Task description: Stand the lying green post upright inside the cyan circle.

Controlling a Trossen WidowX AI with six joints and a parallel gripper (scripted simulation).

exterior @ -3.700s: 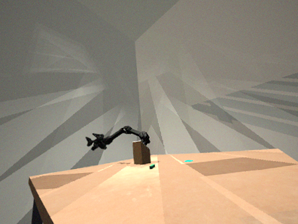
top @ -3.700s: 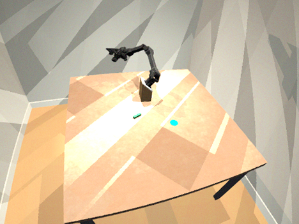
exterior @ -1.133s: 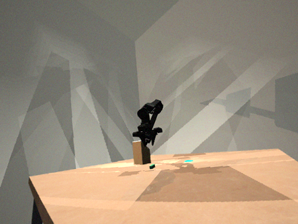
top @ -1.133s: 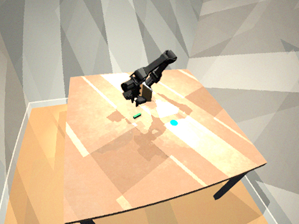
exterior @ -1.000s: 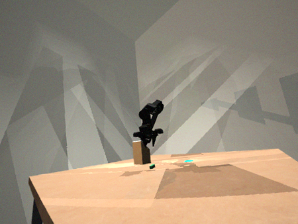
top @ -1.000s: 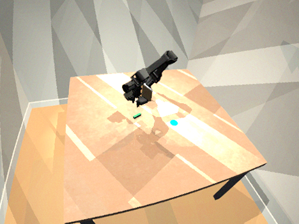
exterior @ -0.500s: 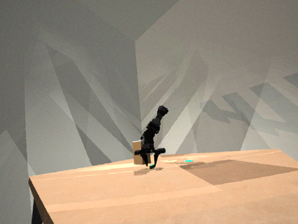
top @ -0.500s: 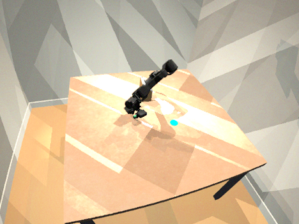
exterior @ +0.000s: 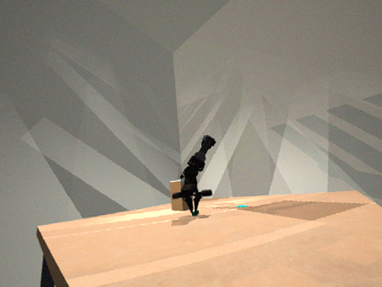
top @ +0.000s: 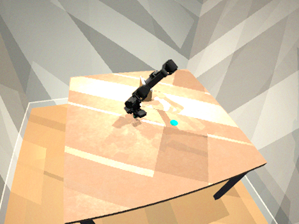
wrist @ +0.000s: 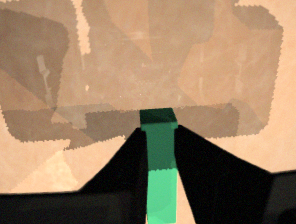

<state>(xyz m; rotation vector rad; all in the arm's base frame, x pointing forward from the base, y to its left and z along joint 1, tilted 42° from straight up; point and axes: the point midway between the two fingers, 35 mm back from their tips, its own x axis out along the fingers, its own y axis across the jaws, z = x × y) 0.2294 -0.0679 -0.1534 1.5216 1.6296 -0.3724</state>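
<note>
Now: gripper tip 27 cm to the right of the cyan circle, 12 cm short of it and 1 cm above it. From my gripper tip the other things lie so: green post 2 cm to the left, 1 cm behind.
</note>
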